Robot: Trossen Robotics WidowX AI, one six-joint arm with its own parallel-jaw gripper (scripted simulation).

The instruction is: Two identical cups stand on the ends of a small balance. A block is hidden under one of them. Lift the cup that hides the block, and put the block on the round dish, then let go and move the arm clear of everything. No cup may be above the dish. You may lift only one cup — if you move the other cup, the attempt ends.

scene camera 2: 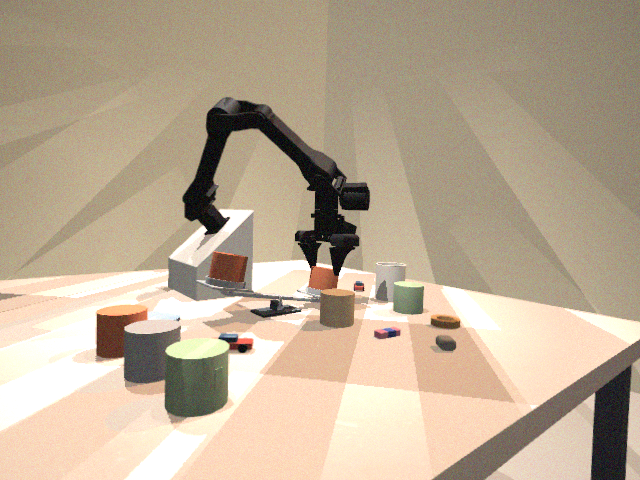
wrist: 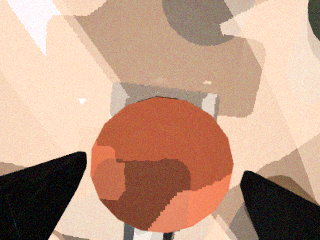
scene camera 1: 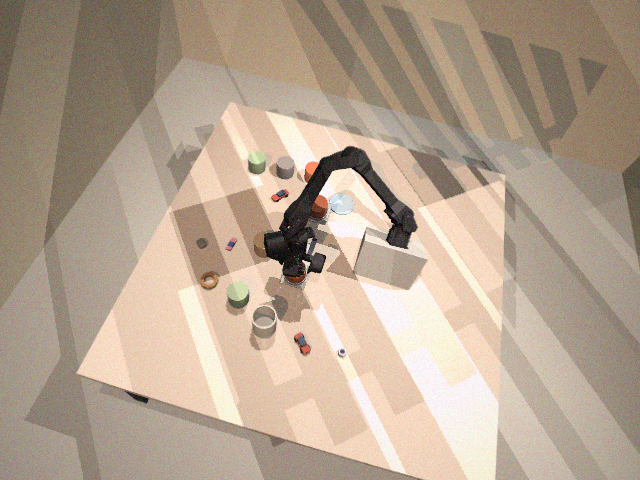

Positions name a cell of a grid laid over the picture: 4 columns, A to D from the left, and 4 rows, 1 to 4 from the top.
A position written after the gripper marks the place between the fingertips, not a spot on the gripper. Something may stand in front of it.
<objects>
gripper: scene camera 2 C3; wrist C3; scene camera 1 B3
</objects>
